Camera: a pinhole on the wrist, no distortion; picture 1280 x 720 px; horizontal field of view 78.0 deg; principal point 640.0 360.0 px. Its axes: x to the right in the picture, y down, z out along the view. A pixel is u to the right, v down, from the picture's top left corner.
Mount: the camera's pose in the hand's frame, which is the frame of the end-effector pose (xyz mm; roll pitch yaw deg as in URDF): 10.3 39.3 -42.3 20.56 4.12 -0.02
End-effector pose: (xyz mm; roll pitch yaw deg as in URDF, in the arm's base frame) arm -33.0 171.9 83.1 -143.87 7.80 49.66
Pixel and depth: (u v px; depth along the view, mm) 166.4 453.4 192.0
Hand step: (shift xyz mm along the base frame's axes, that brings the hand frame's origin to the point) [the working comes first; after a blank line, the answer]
In the camera's frame: -115.1 22.7 192.0

-141.9 -19.0 -106.3
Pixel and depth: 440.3 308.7 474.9
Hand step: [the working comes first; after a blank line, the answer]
In the camera's frame: -120.0 -30.8 474.9

-346.0 151.1 -217.4
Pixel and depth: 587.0 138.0 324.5
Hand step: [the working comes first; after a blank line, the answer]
In the camera's frame: -21.8 -91.2 324.5

-204.9 168.2 -92.0
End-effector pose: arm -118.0 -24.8 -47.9 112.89 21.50 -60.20
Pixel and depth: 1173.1 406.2 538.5
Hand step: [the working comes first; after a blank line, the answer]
In the camera's frame: 363.2 31.5 538.5

-177.9 -420.9 -414.6
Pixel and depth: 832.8 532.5 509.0
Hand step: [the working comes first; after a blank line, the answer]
In the camera's frame: 124.2 111.1 509.0

-317.8 -275.7 -260.7
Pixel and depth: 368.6 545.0 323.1
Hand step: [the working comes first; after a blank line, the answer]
In the camera's frame: -111.0 75.6 323.1

-290.7 -34.6 -81.1
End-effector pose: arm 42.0 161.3 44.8 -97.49 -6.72 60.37
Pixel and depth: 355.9 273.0 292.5
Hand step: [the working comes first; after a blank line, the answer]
In the camera's frame: -105.1 -32.2 292.5

-247.2 45.5 53.8
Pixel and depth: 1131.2 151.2 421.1
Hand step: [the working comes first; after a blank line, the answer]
In the camera's frame: 261.7 -111.3 421.1

-141.1 396.0 206.4
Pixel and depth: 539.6 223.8 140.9
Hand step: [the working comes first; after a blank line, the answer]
In the camera's frame: -17.9 -24.3 140.9

-75.1 41.2 21.9
